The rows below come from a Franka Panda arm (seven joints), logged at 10 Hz.
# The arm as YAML. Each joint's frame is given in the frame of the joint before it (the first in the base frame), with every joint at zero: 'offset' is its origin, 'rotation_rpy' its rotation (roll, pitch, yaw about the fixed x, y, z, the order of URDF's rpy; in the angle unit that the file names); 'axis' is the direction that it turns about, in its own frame. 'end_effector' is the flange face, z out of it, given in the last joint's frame.
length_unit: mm
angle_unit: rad
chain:
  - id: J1
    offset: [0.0, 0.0, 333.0]
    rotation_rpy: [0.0, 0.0, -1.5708]
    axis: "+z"
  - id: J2
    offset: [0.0, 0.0, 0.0]
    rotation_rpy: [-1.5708, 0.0, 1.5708]
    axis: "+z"
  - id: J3
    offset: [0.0, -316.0, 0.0]
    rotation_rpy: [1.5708, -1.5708, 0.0]
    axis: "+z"
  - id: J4
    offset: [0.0, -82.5, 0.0]
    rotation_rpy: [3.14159, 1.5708, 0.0]
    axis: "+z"
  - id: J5
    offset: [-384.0, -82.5, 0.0]
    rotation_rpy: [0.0, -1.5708, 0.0]
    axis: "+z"
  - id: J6
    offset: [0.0, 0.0, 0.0]
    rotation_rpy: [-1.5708, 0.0, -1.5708]
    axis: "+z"
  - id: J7
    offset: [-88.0, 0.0, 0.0]
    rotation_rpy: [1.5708, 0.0, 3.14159]
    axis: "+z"
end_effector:
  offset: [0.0, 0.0, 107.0]
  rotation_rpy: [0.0, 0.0, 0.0]
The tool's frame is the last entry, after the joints.
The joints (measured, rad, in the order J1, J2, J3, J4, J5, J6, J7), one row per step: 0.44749 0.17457 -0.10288 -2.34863 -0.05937 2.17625 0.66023; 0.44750 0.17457 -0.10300 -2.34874 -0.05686 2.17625 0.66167; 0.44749 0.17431 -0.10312 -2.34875 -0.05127 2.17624 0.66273; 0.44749 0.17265 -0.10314 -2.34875 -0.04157 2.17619 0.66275; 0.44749 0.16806 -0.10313 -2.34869 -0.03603 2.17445 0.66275; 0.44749 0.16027 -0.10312 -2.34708 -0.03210 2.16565 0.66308; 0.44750 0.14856 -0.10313 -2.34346 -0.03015 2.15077 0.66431; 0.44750 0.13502 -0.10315 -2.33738 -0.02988 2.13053 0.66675; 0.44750 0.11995 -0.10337 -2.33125 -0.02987 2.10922 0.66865; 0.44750 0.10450 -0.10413 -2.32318 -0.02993 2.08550 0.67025; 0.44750 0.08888 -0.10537 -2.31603 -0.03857 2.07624 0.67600; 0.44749 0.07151 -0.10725 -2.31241 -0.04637 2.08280 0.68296
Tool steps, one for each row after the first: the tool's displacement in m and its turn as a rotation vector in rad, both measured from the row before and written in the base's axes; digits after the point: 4 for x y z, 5 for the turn. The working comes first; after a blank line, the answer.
Tool pose at each row, in the base's axes (x y z in m, rotation vector in rad; the steps are taken from these numbers as rounded here): 0.4458 0.1565 0.2348 2.86762 -0.39657 -0.40130; 0.4458 0.1566 0.2347 2.86810 -0.40152 -0.40263; 0.4457 0.1567 0.2348 2.87016 -0.40939 -0.40539; 0.4457 0.1571 0.2356 2.87516 -0.42034 -0.40916; 0.4458 0.1574 0.2377 2.87951 -0.42686 -0.40917; 0.4460 0.1577 0.2415 2.88175 -0.43207 -0.41120; 0.4464 0.1580 0.2475 2.88299 -0.43655 -0.41238; 0.4471 0.1583 0.2551 2.88250 -0.44098 -0.41379; 0.4478 0.1584 0.2634 2.88248 -0.44474 -0.41465; 0.4487 0.1584 0.2724 2.88236 -0.44883 -0.41566; 0.4512 0.1583 0.2820 2.88590 -0.45201 -0.39396; 0.4543 0.1582 0.2920 2.89839 -0.45994 -0.35570

0.0000 0.0001 -0.0001 0.00091 0.00030 -0.00351; -0.0001 0.0001 0.0001 0.00285 0.00061 -0.00567; 0.0000 0.0004 0.0008 0.00604 0.00033 -0.00793; 0.0001 0.0003 0.0021 0.00443 -0.00155 -0.00456; 0.0002 0.0003 0.0038 0.00282 0.00033 -0.00377; 0.0004 0.0003 0.0060 0.00164 0.00008 -0.00317; 0.0007 0.0003 0.0076 0.00004 0.00063 -0.00311; 0.0007 0.0001 0.0083 0.00034 0.00023 -0.00262; 0.0009 0.0000 0.0090 0.00030 0.00031 -0.00285; 0.0025 -0.0001 0.0096 -0.00140 -0.01495 -0.00043; 0.0031 -0.0001 0.0100 0.00405 -0.02799 -0.00250
